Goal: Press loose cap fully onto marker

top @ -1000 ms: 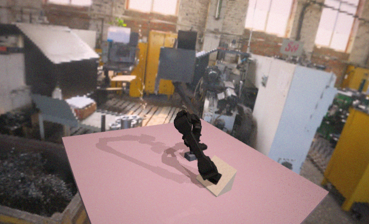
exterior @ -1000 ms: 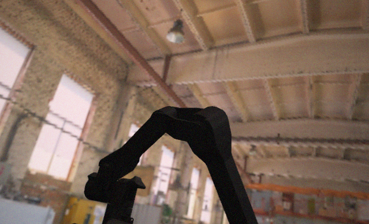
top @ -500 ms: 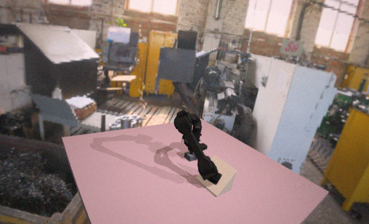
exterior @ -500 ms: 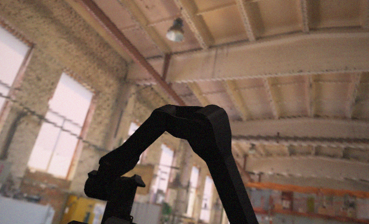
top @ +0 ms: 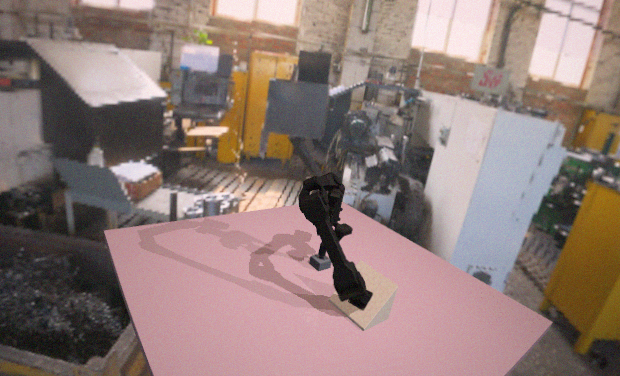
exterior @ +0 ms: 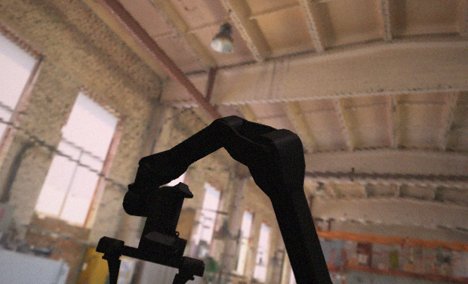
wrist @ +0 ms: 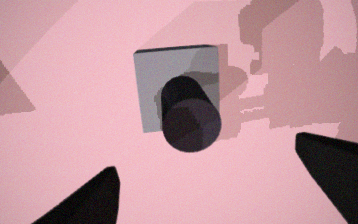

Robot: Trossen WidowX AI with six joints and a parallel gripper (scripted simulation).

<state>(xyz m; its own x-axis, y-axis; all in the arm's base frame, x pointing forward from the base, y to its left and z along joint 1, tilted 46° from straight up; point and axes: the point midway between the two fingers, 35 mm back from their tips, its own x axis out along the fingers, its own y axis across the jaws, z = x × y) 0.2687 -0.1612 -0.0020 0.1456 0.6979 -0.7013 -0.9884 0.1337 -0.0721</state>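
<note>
My gripper tip is 20 mm to the right of the cap and 30 mm above it. Also, from my gripper tip: holder block (20 mm to the left, 90 mm below).
</note>
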